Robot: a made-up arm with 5 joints.
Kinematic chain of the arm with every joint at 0, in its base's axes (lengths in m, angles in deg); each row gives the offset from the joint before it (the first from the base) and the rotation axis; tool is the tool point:
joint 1: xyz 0 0 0.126 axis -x
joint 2: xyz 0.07 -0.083 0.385 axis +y
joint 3: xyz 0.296 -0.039 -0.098 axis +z
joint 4: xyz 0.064 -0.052 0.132 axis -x
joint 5: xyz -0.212 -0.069 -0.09 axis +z
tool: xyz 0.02 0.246 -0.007
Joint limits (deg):
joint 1: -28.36..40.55
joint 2: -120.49..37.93
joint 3: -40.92..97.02
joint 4: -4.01..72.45
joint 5: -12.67..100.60
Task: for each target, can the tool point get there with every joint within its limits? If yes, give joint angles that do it. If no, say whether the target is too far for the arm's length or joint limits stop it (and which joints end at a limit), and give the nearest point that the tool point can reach.
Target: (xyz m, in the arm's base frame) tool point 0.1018 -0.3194 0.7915
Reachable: yes | joints 7.69 -105.96 83.65 15.24 40.04
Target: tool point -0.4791 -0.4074 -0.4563
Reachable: no: joint limits stop it (at a limit: joint 1, joint 2) | nearest point 0.1086 -0.3921 0.1082 | short by 0.815 m
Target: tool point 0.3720 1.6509 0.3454
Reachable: no: too far | nearest point 0.1521 0.4749 0.5323 | short by 1.211 m
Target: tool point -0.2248 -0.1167 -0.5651
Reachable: no: joint limits stop it (at a limit: joint 1, joint 2) | nearest point 0.2257 -0.3051 0.0226 | short by 0.764 m
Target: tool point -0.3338 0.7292 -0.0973
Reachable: no: joint limits stop it (at a limit: joint 1, joint 2, joint 3, joint 4) | nearest point 0.0332 0.3026 0.3100 | short by 0.695 m
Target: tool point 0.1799 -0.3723 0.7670
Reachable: yes | joints 14.77 -58.17 53.44 35.90 88.50
